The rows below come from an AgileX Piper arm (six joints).
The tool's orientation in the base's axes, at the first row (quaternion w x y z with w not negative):
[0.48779, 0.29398, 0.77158, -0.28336]
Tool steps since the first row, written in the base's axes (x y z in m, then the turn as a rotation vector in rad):
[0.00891, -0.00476, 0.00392, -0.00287, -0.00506, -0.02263]
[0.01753, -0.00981, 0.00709, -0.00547, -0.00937, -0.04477]
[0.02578, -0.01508, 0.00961, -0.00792, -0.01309, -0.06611]
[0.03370, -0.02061, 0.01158, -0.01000, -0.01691, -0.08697]
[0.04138, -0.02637, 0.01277, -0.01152, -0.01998, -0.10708]
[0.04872, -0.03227, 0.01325, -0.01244, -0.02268, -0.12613]
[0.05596, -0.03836, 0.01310, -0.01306, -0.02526, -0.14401]
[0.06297, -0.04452, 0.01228, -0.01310, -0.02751, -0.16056]
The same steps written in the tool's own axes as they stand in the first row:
[-0.00758, 0.00274, 0.00724, 0.02092, -0.00206, 0.01021]
[-0.01441, 0.00519, 0.01480, 0.04142, -0.00350, 0.01985]
[-0.02056, 0.00732, 0.02254, 0.06124, -0.00456, 0.02887]
[-0.02614, 0.00912, 0.03047, 0.08047, -0.00549, 0.03800]
[-0.03095, 0.01071, 0.03871, 0.09895, -0.00562, 0.04664]
[-0.03501, 0.01207, 0.04711, 0.11631, -0.00522, 0.05498]
[-0.03850, 0.01332, 0.05581, 0.13251, -0.00470, 0.06299]
[-0.04130, 0.01445, 0.06468, 0.14734, -0.00374, 0.07061]

